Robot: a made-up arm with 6 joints. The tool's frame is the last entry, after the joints.
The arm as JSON. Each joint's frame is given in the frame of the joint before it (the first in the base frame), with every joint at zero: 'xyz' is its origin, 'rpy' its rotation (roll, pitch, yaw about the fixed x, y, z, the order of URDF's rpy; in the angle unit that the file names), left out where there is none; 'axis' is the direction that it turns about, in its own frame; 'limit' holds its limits. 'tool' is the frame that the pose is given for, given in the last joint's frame.
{
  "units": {
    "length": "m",
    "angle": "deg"
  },
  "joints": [
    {
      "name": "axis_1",
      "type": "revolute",
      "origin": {
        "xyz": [
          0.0,
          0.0,
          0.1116
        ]
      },
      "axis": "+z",
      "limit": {
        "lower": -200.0,
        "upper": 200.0
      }
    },
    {
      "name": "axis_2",
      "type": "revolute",
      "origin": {
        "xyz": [
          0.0,
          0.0,
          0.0
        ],
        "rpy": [
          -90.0,
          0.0,
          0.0
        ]
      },
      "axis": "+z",
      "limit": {
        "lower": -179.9,
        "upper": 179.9
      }
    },
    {
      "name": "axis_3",
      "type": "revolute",
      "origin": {
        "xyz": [
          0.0,
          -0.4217,
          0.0
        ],
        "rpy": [
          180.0,
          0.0,
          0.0
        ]
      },
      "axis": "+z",
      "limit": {
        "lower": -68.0,
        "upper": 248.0
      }
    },
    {
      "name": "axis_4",
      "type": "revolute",
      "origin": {
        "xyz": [
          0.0,
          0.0,
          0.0
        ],
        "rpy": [
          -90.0,
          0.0,
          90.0
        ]
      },
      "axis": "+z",
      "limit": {
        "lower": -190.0,
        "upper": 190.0
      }
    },
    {
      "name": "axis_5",
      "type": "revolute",
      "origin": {
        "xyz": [
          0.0,
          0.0,
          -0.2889
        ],
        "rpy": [
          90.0,
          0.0,
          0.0
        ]
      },
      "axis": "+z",
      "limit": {
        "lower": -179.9,
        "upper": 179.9
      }
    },
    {
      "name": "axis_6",
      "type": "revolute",
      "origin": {
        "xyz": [
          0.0,
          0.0,
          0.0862
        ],
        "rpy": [
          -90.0,
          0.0,
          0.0
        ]
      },
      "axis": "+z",
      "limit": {
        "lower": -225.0,
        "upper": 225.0
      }
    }
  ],
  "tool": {
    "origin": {
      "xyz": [
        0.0,
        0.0,
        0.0
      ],
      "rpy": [
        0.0,
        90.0,
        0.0
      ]
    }
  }
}
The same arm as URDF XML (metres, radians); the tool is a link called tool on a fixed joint. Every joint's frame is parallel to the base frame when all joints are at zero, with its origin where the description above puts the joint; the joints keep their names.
<robot name="arm">
<joint name="tool_joint" type="fixed"><parent link="link6"/><child link="tool"/><origin xyz="0 0 0"/></joint>
<joint name="axis_6" type="revolute"><parent link="link5"/><child link="link6"/><origin xyz="0 -0.0862 0"/><axis xyz="-1 0 0"/><limit lower="-3.927" upper="3.927"/></joint>
<joint name="axis_5" type="revolute"><parent link="link4"/><child link="link5"/><origin xyz="0.2889 0 0"/><axis xyz="0 -1 0"/><limit lower="-3.1398" upper="3.1398"/></joint>
<joint name="axis_4" type="revolute"><parent link="link3"/><child link="link4"/><origin xyz="0 0 0"/><axis xyz="-1 0 0"/><limit lower="-3.3161" upper="3.3161"/></joint>
<joint name="axis_3" type="revolute"><parent link="link2"/><child link="link3"/><origin xyz="0 0 0.4217"/><axis xyz="0 -1 0"/><limit lower="-1.1868" upper="4.3284"/></joint>
<joint name="axis_2" type="revolute"><parent link="link1"/><child link="link2"/><origin xyz="0 0 0"/><axis xyz="0 1 0"/><limit lower="-3.1398" upper="3.1398"/></joint>
<joint name="axis_1" type="revolute"><parent link="base"/><child link="link1"/><origin xyz="0 0 0.1116"/><axis xyz="0 0 1"/><limit lower="-3.4907" upper="3.4907"/></joint>
<link name="base"/>
<link name="link1"/>
<link name="link2"/>
<link name="link3"/>
<link name="link4"/>
<link name="link5"/>
<link name="link6"/>
<link name="tool"/>
</robot>

